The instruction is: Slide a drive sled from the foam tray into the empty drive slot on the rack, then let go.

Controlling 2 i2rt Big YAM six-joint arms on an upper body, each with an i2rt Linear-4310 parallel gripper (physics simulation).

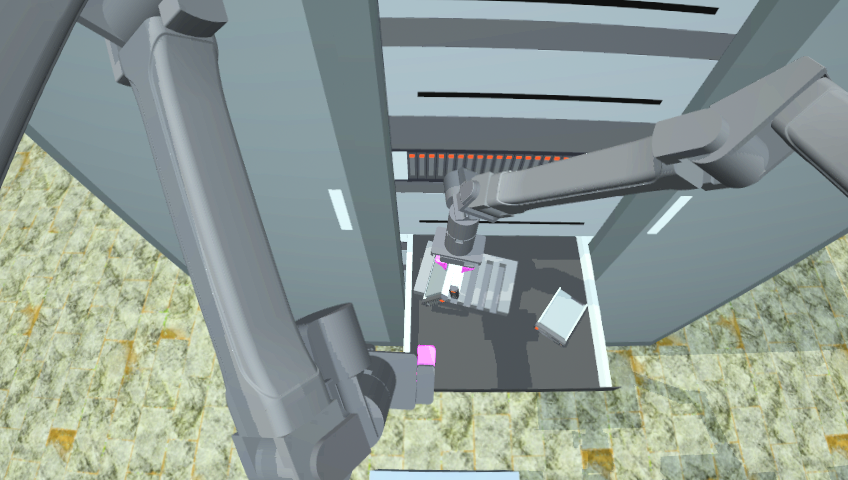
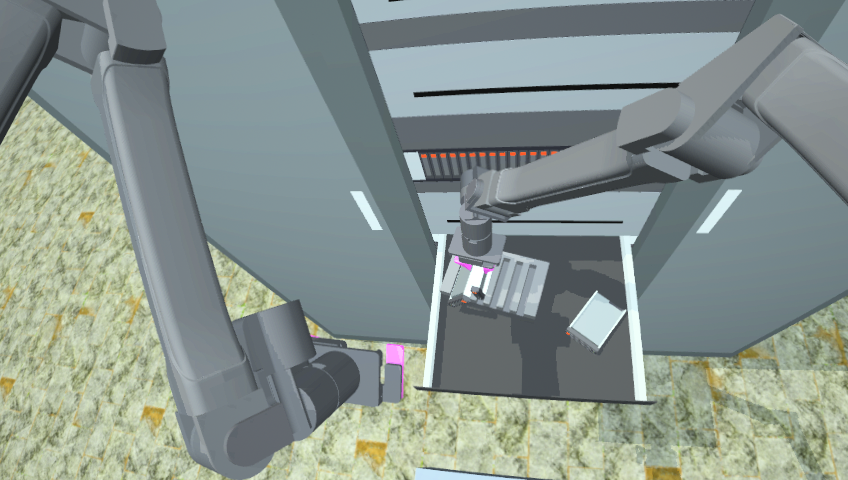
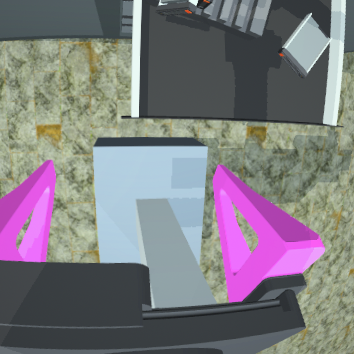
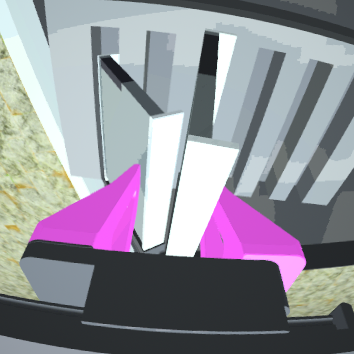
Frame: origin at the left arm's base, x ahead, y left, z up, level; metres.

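Seen in the pictures: left gripper, fingertip midpoint: (image 1: 382, 352) (image 2: 368, 350) (image 3: 136, 169); right gripper, fingertip midpoint: (image 1: 453, 268) (image 2: 478, 269) (image 4: 170, 175).
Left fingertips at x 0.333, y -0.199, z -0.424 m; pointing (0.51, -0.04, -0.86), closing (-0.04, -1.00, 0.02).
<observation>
A point is followed by its place in that frame.
The grey slotted foam tray (image 1: 509, 279) {y -0.447, x 0.577, z -0.746 m} (image 2: 541, 285) {y -0.452, x 0.568, z -0.747 m} (image 4: 75, 125) {y -0.252, x 0.594, z -0.746 m} lies in the open drawer. A leaning grey-and-white drive sled (image 1: 437, 286) {y -0.282, x 0.547, z -0.717 m} (image 2: 458, 285) {y -0.273, x 0.557, z -0.735 m} (image 4: 167, 150) {y -0.319, x 0.603, z -0.700 m} and a white-faced sled (image 1: 455, 276) {y -0.319, x 0.554, z -0.676 m} (image 2: 477, 276) {y -0.319, x 0.555, z -0.676 m} (image 4: 205, 185) {y -0.337, x 0.615, z -0.665 m} stand side by side at its left part. My right gripper (image 1: 454, 270) {y -0.318, x 0.583, z -0.704 m} (image 2: 474, 268) {y -0.318, x 0.583, z -0.704 m} (image 4: 170, 175) {y -0.318, x 0.583, z -0.704 m} is partly open, its fingers low on either side of this pair; contact is hard to judge. My left gripper (image 1: 426, 355) (image 3: 136, 169) {y -0.199, x 0.333, z -0.424 m} is wide open and empty, outside the drawer. The drive row (image 1: 428, 166) {y -0.259, x 0.701, z -0.496 m} (image 2: 440, 166) {y -0.255, x 0.701, z -0.497 m} has orange tabs; my right arm hides part of it, and I cannot tell which slot is empty.
A light-topped unit (image 1: 561, 315) {y -0.573, x 0.507, z -0.794 m} (image 2: 596, 321) {y -0.573, x 0.506, z -0.794 m} (image 3: 306, 45) {y -0.574, x 0.504, z -0.794 m} lies askew near the drawer's right wall (image 1: 596, 321) {y -0.645, x 0.485, z -0.770 m} (image 2: 633, 321) {y -0.645, x 0.501, z -0.770 m}. The drawer's left wall (image 1: 408, 297) {y -0.218, x 0.540, z -0.769 m} (image 2: 437, 309) {y -0.223, x 0.514, z -0.778 m} is close beside the tray. A pale blue box (image 3: 120, 175) {y -0.191, x 0.022, z -1.507 m} stands below my left gripper.
</observation>
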